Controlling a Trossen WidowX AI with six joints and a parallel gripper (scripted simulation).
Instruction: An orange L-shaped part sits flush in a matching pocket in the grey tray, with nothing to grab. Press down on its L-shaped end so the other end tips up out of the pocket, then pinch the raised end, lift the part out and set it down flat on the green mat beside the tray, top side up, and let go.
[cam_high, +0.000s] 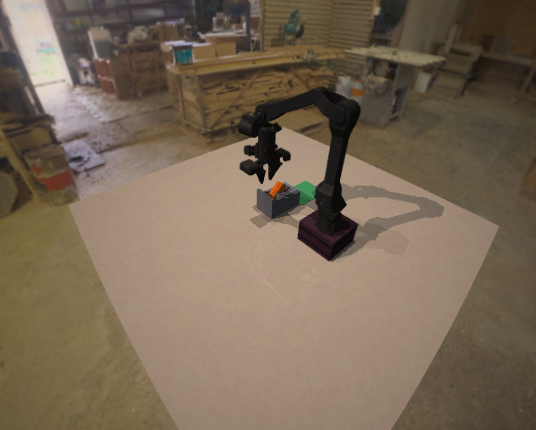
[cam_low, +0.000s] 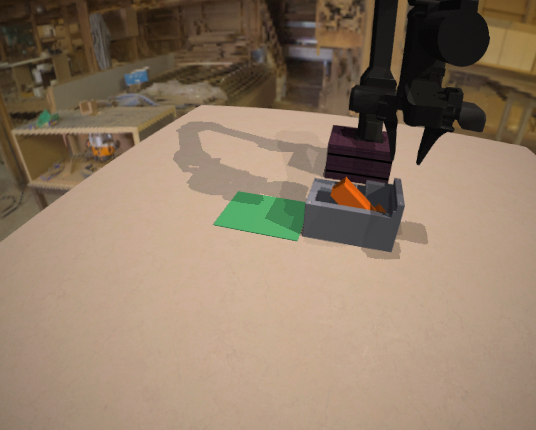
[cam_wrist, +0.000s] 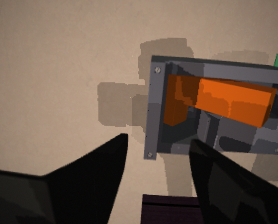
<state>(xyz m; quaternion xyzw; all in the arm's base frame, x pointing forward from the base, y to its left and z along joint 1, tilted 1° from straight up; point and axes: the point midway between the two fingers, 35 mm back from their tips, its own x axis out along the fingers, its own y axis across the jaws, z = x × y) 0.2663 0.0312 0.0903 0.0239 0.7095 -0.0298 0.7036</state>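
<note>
Right now the orange L-shaped part is 100 mm below my gripper tip, 40 mm to the right of it and 10 mm behind it. Round my gripper tip: green mat (220 mm to the right, 160 mm below, 20 mm behind).
</note>
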